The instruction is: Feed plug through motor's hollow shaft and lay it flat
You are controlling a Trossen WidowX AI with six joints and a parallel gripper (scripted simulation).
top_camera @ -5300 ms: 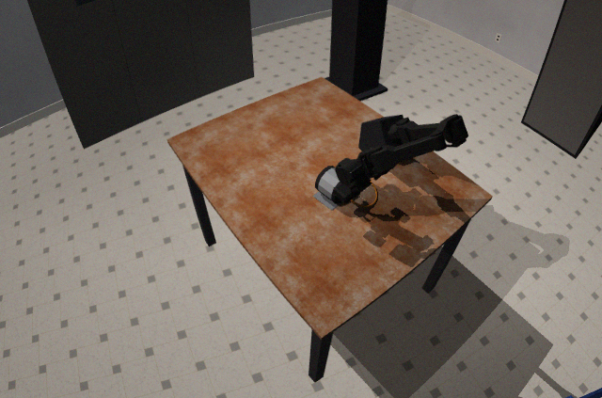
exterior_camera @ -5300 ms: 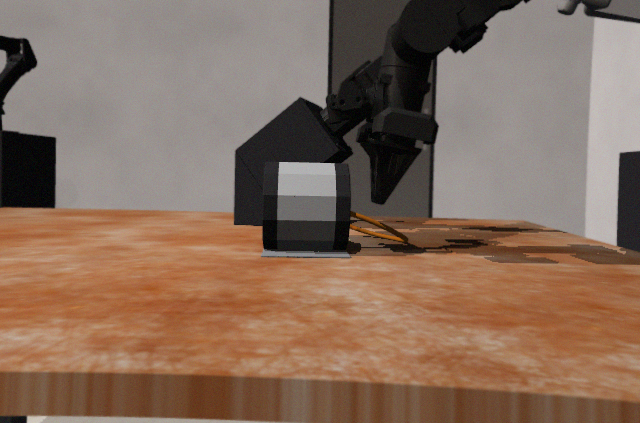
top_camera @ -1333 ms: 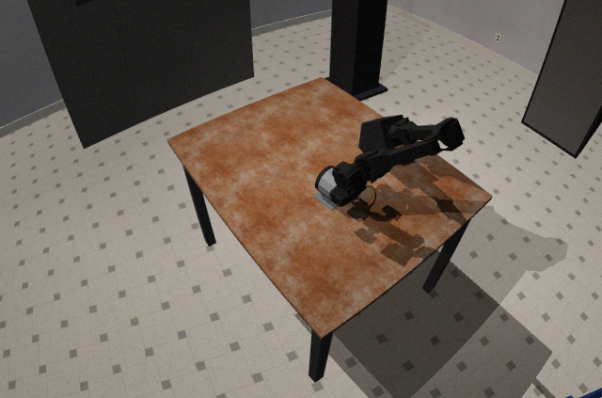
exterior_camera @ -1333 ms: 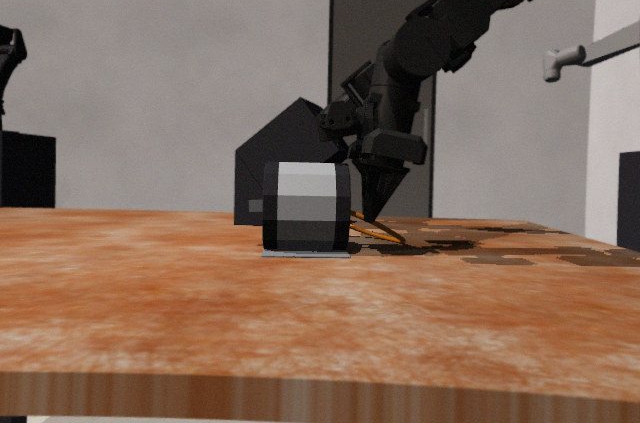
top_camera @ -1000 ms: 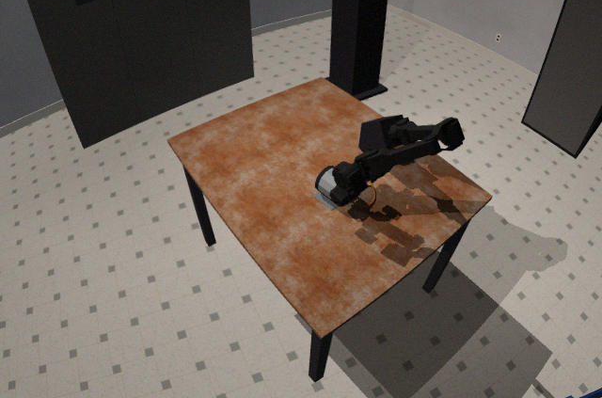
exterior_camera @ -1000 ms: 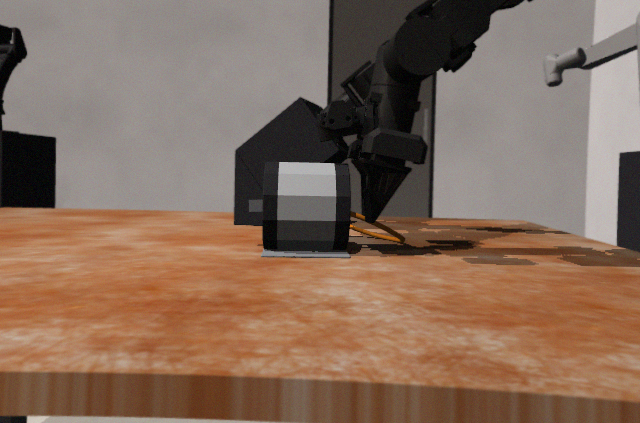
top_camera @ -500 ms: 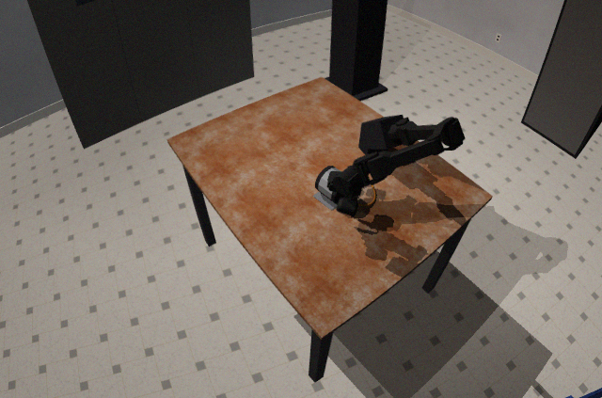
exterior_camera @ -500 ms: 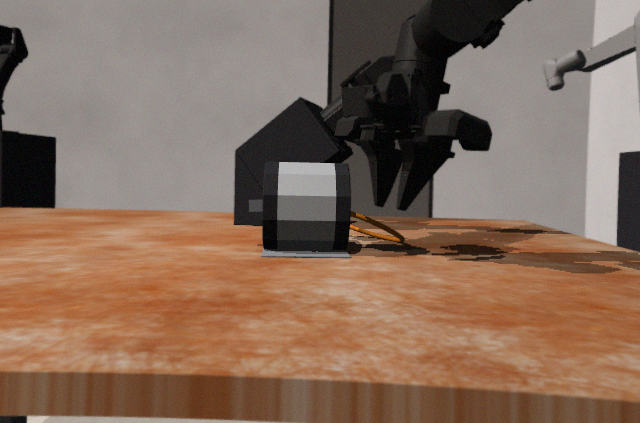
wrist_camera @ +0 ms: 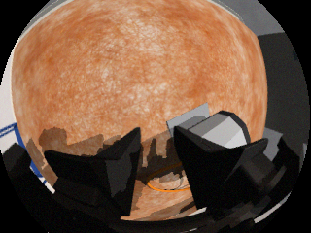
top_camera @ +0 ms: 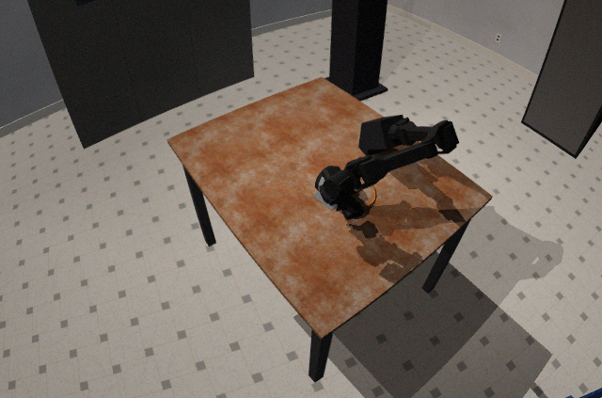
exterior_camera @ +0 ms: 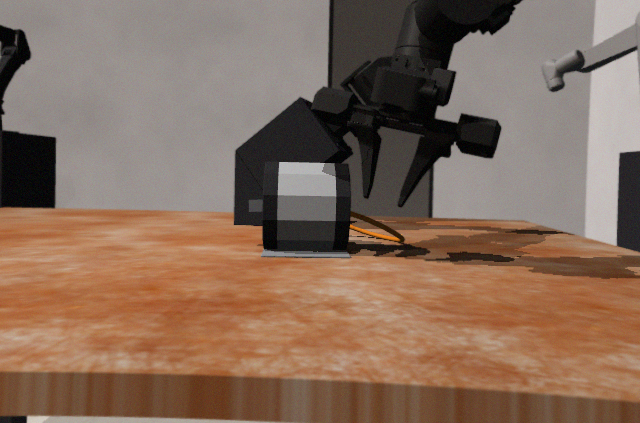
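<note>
My hand is 15 cm to the left of the grey plug, 6 cm past it and 4 cm above it.
</note>
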